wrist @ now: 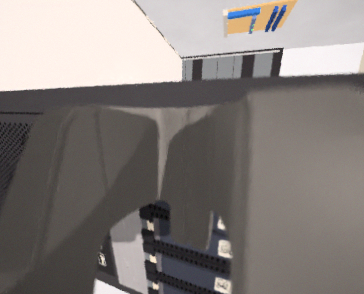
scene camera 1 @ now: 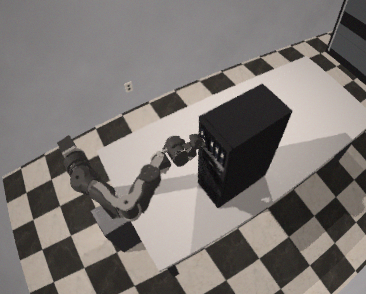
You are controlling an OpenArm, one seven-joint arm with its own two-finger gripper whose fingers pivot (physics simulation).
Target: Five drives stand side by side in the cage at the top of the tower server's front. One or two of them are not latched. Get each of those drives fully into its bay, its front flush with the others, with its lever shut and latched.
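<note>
The black tower server (scene camera 1: 250,135) (wrist: 14,150) stands upright, with the drive cage at the top of its front. Pale labels of several drives (scene camera 1: 216,150) (wrist: 190,267) show in the cage. In the wrist view, the lower drives show as dark blue strips between black perforated strips, and their visible parts look level. My gripper (scene camera 1: 201,142) (wrist: 195,173) is shut with nothing seen between its fingers. It is right at the cage's front, beside the drives at its far side. The fingers hide the upper drives in the wrist view. I cannot tell how their levers stand, or whether the fingertips touch one.
The server stands on a white table (scene camera 1: 170,225) (wrist: 75,45). The arm reaches over the table from its base (scene camera 1: 120,232) at the left. An orange board (wrist: 242,21) with blue items and a grey and black rack cabinet (wrist: 217,67) show far behind in the wrist view.
</note>
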